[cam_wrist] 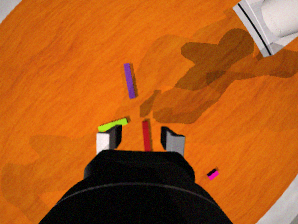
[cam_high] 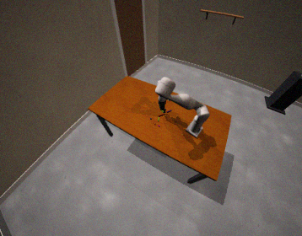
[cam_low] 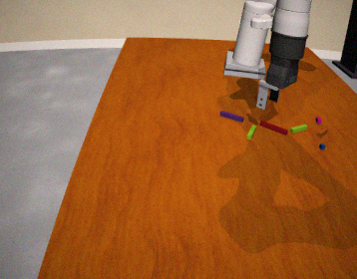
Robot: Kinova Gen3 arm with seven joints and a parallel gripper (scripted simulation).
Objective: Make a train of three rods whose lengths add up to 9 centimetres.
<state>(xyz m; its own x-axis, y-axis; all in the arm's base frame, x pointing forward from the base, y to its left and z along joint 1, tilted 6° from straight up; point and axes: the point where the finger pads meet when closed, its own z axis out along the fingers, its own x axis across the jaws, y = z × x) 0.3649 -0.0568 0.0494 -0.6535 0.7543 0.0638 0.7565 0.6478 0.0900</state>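
My gripper is now 9 cm short of the blue rod, 12 cm to the right of it and 7 cm above it. The rest, counted from my hand: orange rod 3 cm ahead, 15 cm to the left, 7 cm below; then red rod 1 cm ahead, 2 cm to the left, 7 cm below; then purple rod 4 cm behind, 7 cm to the right, 7 cm below.
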